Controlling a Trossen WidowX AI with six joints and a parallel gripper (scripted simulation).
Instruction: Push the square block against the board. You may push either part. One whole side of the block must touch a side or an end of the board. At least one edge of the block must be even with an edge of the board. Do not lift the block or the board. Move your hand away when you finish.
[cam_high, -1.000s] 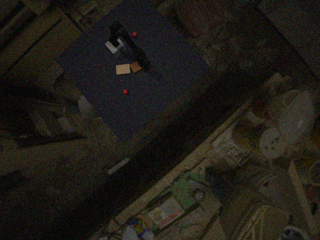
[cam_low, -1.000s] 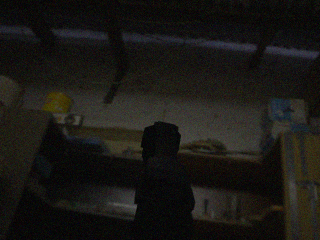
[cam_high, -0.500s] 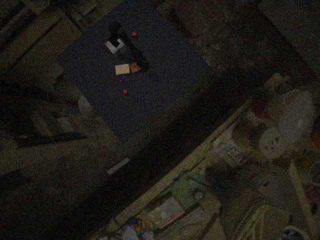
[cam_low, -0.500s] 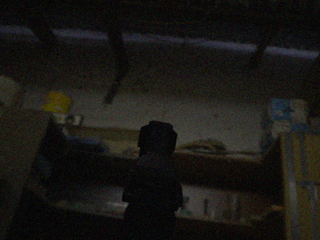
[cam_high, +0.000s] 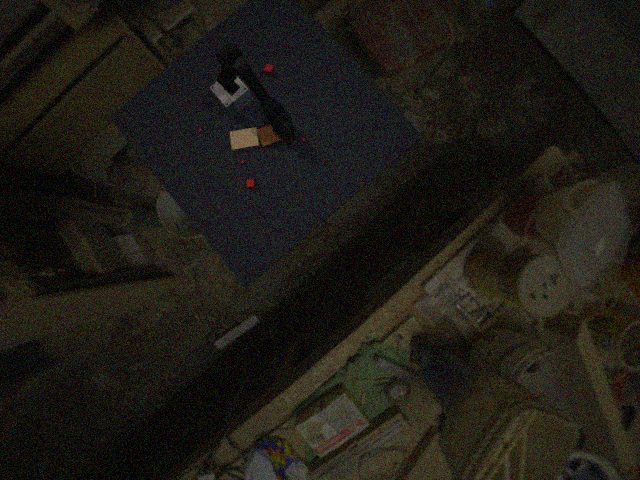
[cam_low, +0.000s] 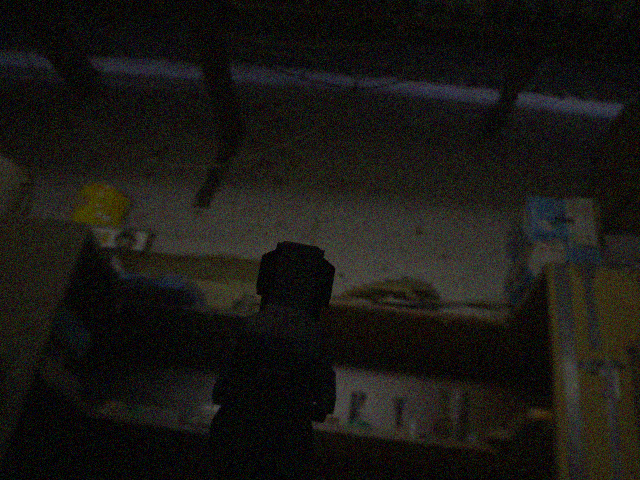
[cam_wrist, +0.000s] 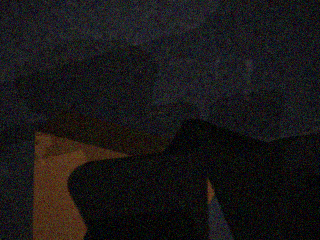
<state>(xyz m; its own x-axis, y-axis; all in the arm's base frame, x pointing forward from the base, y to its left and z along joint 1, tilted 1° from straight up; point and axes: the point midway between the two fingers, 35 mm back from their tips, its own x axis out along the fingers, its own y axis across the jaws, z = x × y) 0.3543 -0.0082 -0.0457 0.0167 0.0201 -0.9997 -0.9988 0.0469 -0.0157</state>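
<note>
Now: the brown square block 60 mm behind my gripper tip, 50 mm to the right of it and 10 mm above it. Round my gripper tip: pale rectangular board (150 mm to the right, 150 mm behind, 10 mm above).
</note>
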